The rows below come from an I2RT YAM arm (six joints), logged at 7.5 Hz.
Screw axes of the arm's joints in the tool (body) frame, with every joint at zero. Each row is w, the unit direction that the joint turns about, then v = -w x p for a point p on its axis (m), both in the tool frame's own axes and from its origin. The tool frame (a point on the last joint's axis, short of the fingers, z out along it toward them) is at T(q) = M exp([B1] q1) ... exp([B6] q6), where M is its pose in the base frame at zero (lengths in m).
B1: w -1 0 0 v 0 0.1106 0
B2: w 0 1 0 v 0.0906 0 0.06
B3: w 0 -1 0 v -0.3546 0 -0.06
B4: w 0 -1 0 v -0.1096 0 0
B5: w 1 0 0 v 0 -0.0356 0
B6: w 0 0 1 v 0 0 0
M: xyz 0.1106 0 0.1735 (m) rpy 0 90 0 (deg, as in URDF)
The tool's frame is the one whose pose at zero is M.
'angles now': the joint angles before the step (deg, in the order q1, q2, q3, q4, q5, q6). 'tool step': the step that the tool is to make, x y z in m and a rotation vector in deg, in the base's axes. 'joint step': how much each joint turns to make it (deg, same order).
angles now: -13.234 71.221 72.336 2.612 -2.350 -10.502
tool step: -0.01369 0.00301 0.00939 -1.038 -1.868 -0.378
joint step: 0.000 -2.535 -0.286 -0.217 0.328 -0.612
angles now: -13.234 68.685 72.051 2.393 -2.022 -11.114
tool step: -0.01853 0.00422 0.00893 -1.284 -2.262 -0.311
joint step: 0.001 -3.518 -0.982 -0.065 0.220 -0.765
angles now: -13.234 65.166 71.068 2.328 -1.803 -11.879
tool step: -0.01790 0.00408 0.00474 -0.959 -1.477 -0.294
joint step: -0.001 -3.519 -1.357 -0.524 0.196 -0.634
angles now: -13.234 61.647 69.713 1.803 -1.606 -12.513
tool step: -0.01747 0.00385 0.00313 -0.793 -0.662 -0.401
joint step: -0.023 -3.409 -1.071 -1.529 0.261 -0.678
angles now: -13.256 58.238 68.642 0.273 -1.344 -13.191
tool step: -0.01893 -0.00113 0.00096 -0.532 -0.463 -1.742
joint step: -1.530 -3.562 -1.311 -1.683 0.132 -0.437
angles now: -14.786 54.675 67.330 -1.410 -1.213 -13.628
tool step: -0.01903 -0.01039 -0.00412 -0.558 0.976 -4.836
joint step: -4.590 -3.300 -1.639 -2.447 0.088 -0.852
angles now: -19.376 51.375 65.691 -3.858 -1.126 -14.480
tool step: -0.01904 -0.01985 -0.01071 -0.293 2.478 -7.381
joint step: -8.437 -2.711 -2.339 -2.557 -1.245 -1.072
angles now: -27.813 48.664 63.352 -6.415 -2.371 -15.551
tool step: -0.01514 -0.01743 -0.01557 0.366 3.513 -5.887
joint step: -7.977 -1.901 -2.797 -2.360 -2.252 -1.290
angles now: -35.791 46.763 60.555 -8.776 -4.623 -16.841
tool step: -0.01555 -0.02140 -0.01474 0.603 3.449 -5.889
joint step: -9.529 -0.611 -2.316 -1.485 -3.737 -1.573
